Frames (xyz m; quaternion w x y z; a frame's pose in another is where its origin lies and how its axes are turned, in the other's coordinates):
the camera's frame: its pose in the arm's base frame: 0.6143 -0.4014 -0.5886 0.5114 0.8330 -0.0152 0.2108
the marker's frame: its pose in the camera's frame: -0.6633 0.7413 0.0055 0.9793 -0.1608 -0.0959 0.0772
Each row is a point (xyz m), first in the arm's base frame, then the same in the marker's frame.
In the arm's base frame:
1: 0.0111 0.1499 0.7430
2: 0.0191 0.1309 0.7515
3: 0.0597 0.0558 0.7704
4: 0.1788 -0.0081 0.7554
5: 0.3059 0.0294 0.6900
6: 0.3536 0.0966 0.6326
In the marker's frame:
1: 0.5391 0.5601 -1.1842
2: 0.5509 0.5675 -1.1667
3: 0.5988 0.5799 -1.0946
4: 0.7012 0.5256 -1.0236
5: 0.7841 0.4047 -1.0425
6: 0.7983 0.3206 -1.0956

